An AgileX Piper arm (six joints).
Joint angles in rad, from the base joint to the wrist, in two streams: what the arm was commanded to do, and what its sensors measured. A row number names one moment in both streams.
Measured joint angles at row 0:
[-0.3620 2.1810 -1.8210 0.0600 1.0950 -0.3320]
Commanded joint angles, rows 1 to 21:
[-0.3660 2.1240 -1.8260 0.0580 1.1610 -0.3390]
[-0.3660 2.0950 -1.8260 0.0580 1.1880 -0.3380]
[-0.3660 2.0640 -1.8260 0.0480 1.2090 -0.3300]
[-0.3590 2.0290 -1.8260 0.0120 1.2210 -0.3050]
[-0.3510 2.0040 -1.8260 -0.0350 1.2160 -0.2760]
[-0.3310 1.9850 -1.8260 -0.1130 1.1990 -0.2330]
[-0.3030 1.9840 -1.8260 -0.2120 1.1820 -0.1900]
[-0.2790 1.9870 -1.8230 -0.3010 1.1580 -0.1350]
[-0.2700 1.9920 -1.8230 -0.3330 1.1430 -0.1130]
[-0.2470 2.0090 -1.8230 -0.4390 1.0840 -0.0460]
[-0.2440 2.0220 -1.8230 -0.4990 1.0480 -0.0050]
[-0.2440 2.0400 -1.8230 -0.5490 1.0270 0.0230]
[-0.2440 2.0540 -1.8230 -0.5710 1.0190 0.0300]
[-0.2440 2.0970 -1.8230 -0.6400 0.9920 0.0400]
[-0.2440 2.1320 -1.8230 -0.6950 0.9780 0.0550]
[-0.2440 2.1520 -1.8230 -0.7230 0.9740 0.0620]
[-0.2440 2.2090 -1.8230 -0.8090 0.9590 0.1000]
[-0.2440 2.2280 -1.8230 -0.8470 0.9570 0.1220]
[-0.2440 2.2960 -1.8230 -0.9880 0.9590 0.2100]
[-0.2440 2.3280 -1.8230 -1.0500 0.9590 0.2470]
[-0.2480 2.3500 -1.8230 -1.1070 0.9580 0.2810]
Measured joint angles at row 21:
[-0.2440 2.3210 -1.8230 -1.0000 0.9640 0.2240]
